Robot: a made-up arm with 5 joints. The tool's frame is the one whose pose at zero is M. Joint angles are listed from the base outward.
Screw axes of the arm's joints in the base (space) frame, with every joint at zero. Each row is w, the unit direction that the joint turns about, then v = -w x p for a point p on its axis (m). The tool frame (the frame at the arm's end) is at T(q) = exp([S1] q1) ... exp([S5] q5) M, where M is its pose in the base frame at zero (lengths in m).
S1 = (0, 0, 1, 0, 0, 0)
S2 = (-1, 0, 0, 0, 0.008, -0.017)
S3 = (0, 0, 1, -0.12, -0.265, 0)
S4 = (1, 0, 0, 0, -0.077, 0.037)
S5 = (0, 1, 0, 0.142, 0, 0.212)
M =
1 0 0 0.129
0 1 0 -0.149
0 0 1 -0.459
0 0 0 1
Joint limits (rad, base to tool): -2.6..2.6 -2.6..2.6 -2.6..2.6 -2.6..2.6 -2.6..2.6
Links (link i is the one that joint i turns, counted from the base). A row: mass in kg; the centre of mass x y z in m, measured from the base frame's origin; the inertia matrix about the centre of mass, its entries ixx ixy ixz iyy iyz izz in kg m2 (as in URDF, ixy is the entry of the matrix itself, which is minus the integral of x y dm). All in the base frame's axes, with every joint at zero. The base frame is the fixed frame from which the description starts. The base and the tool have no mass.
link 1: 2.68; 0.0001 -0.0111 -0.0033; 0.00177 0 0 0.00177 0 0.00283
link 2: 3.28; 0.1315 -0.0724 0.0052; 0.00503 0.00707 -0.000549 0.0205 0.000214 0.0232
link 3: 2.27; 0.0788 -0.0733 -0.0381; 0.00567 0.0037 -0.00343 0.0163 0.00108 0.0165
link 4: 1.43; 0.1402 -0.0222 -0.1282; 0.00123 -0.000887 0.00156 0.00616 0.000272 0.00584
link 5: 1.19; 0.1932 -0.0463 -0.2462; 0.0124 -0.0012 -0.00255 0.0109 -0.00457 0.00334
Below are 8 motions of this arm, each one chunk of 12 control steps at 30 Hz.
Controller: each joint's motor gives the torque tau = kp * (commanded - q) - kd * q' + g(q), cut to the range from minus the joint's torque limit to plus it. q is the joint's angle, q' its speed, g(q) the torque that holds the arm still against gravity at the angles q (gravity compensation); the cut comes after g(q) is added. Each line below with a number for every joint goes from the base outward.
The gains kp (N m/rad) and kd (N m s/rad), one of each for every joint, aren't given. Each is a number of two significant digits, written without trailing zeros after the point. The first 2 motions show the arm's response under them.
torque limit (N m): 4.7 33 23 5.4 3.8
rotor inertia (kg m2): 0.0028 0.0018 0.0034 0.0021 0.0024
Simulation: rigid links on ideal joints. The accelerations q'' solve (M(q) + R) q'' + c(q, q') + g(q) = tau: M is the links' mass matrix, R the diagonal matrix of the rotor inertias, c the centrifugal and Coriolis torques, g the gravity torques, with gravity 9.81 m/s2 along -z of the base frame. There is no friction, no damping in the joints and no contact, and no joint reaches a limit. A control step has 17 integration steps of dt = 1/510 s. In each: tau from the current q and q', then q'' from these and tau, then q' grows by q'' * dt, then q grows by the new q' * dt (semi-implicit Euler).
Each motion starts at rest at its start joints. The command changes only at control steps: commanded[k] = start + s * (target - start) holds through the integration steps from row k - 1 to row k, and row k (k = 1, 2, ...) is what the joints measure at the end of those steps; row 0 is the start. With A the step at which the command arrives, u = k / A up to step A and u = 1 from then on. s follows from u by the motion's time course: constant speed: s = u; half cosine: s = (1 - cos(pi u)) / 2; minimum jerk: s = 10 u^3 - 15 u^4 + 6 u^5; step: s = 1 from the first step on.
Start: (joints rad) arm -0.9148 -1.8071 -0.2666 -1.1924 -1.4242
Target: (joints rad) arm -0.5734 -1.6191 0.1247 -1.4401 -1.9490
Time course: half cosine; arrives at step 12
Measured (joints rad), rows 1 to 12:
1: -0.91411 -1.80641 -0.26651 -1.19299 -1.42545
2: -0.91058 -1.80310 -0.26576 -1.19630 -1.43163
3: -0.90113 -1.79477 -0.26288 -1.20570 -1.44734
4: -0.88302 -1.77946 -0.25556 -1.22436 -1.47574
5: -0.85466 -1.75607 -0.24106 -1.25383 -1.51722
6: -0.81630 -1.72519 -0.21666 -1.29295 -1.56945
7: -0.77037 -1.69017 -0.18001 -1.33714 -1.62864
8: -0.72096 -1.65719 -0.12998 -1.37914 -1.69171
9: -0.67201 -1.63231 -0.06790 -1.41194 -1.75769
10: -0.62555 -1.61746 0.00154 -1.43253 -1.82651
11: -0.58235 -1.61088 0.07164 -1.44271 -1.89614
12: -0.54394 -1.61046 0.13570 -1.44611 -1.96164
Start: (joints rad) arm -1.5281 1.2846 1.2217 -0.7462 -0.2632
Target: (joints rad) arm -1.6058 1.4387 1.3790 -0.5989 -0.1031
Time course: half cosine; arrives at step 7
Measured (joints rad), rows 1 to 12:
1: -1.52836 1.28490 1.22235 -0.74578 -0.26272
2: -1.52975 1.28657 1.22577 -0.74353 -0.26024
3: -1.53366 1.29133 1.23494 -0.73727 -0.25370
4: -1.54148 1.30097 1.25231 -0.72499 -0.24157
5: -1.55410 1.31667 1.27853 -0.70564 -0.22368
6: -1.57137 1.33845 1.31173 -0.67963 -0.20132
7: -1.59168 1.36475 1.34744 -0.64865 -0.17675
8: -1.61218 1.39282 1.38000 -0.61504 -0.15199
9: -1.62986 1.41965 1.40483 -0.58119 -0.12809
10: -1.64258 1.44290 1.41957 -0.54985 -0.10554
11: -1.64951 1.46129 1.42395 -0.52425 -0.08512
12: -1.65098 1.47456 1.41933 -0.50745 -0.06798
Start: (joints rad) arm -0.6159 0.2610 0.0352 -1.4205 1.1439
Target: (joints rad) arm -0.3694 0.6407 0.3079 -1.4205 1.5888
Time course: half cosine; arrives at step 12
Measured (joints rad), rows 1 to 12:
1: -0.61553 0.26180 0.03559 -1.41943 1.14520
2: -0.61353 0.26563 0.03768 -1.41508 1.15162
3: -0.60789 0.27517 0.04352 -1.40635 1.16804
4: -0.59654 0.29252 0.05512 -1.39461 1.19790
5: -0.57805 0.31883 0.07378 -1.38303 1.24195
6: -0.55212 0.35435 0.09980 -1.37519 1.29795
7: -0.51967 0.39856 0.13246 -1.37352 1.36148
8: -0.48273 0.45010 0.17026 -1.37841 1.42707
9: -0.44392 0.50661 0.21112 -1.38864 1.48919
10: -0.40596 0.56483 0.25257 -1.40244 1.54280
11: -0.37131 0.62103 0.29176 -1.41828 1.58349
12: -0.34201 0.67150 0.32572 -1.43497 1.60771

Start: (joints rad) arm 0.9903 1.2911 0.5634 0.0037 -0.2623
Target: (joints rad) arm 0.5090 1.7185 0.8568 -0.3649 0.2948
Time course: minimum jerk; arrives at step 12
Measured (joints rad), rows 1 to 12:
1: 0.99015 1.29121 0.56343 0.00362 -0.26239
2: 0.98883 1.29209 0.56372 0.00291 -0.26303
3: 0.98391 1.29535 0.56493 0.00009 -0.26475
4: 0.97170 1.30323 0.56828 -0.00738 -0.26706
5: 0.94802 1.31806 0.57554 -0.02297 -0.26748
6: 0.90915 1.34151 0.58885 -0.05051 -0.26099
7: 0.85308 1.37393 0.61051 -0.09303 -0.23960
8: 0.77823 1.41538 0.64202 -0.15099 -0.19706
9: 0.68519 1.46498 0.68383 -0.22008 -0.12739
10: 0.57856 1.52080 0.73471 -0.28879 -0.02584
11: 0.46768 1.57994 0.79077 -0.33940 0.10589
12: 0.36623 1.63789 0.84541 -0.35526 0.25540

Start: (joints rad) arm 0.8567 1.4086 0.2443 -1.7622 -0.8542
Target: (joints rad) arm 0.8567 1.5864 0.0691 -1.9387 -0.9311
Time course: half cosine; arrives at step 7
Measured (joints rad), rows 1 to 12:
1: 0.85595 1.41015 0.24332 -1.76260 -0.85517
2: 0.85249 1.41741 0.23851 -1.76498 -0.85963
3: 0.84448 1.43461 0.22657 -1.77214 -0.86968
4: 0.83202 1.46291 0.20582 -1.78689 -0.88469
5: 0.81803 1.49881 0.17724 -1.81046 -0.90130
6: 0.80798 1.53418 0.14449 -1.84147 -0.91583
7: 0.80781 1.55920 0.11273 -1.87618 -0.92684
8: 0.81946 1.57014 0.08585 -1.90940 -0.93512
9: 0.83877 1.57356 0.06464 -1.93637 -0.94117
10: 0.85951 1.57832 0.04854 -1.95525 -0.94390
11: 0.87750 1.58782 0.03763 -1.96752 -0.94182
12: 0.89113 1.60031 0.03234 -1.97599 -0.93455

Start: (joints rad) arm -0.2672 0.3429 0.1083 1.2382 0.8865
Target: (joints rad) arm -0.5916 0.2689 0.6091 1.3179 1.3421
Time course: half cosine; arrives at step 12
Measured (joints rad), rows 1 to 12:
1: -0.26757 0.34248 0.10861 1.23837 0.88695
2: -0.26960 0.34037 0.11033 1.23936 0.88938
3: -0.27550 0.33485 0.11532 1.24242 0.89613
4: -0.28777 0.32458 0.12581 1.24906 0.90960
5: -0.30861 0.30913 0.14407 1.26058 0.93165
6: -0.33929 0.28926 0.17200 1.27747 0.96317
7: -0.37984 0.26697 0.21082 1.29894 1.00392
8: -0.42879 0.24528 0.26077 1.32240 1.05255
9: -0.48340 0.22755 0.32106 1.34341 1.10681
10: -0.53989 0.21658 0.38978 1.35650 1.16393
11: -0.59402 0.21384 0.46393 1.35719 1.22096
12: -0.64161 0.21932 0.53935 1.34447 1.27487

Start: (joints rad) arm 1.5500 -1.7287 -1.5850 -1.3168 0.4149
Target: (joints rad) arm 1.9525 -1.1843 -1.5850 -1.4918 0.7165
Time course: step
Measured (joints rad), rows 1 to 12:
1: 1.55220 -1.67610 -1.57793 -1.33710 0.45981
2: 1.56198 -1.54994 -1.56501 -1.39496 0.55099
3: 1.58445 -1.38916 -1.55627 -1.48344 0.63669
4: 1.62154 -1.22831 -1.55842 -1.57958 0.69003
5: 1.67108 -1.09522 -1.57331 -1.65210 0.71476
6: 1.72966 -1.00881 -1.59902 -1.68126 0.72840
7: 1.79421 -0.97578 -1.63106 -1.66526 0.74328
8: 1.86021 -0.99030 -1.66233 -1.61208 0.76312
9: 1.92418 -1.03724 -1.68620 -1.53741 0.78435
10: 1.98434 -1.09807 -1.69870 -1.46078 0.80174
11: 2.03957 -1.15664 -1.69877 -1.39958 0.81210
12: 2.08854 -1.20240 -1.68739 -1.36383 0.81444

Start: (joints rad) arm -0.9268 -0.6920 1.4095 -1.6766 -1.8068
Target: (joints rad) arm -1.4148 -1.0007 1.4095 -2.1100 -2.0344
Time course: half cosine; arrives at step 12
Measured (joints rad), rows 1 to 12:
1: -0.92724 -0.69248 1.40972 -1.67808 -1.80680
2: -0.92975 -0.69506 1.41090 -1.68504 -1.80718
3: -0.93711 -0.70233 1.41410 -1.70186 -1.80924
4: -0.95277 -0.71716 1.42023 -1.73084 -1.81514
5: -0.98019 -0.74206 1.42965 -1.77165 -1.82725
6: -1.02234 -0.77866 1.44183 -1.82171 -1.84720
7: -1.08109 -0.82720 1.45512 -1.87700 -1.87523
8: -1.15650 -0.88592 1.46681 -1.93303 -1.90997
9: -1.24553 -0.95034 1.47321 -1.98618 -1.94853
10: -1.34078 -1.01259 1.47077 -2.03472 -1.98676
11: -1.43037 -1.06203 1.45771 -2.07820 -2.01935
12: -1.50077 -1.08810 1.43538 -2.11474 -2.04073

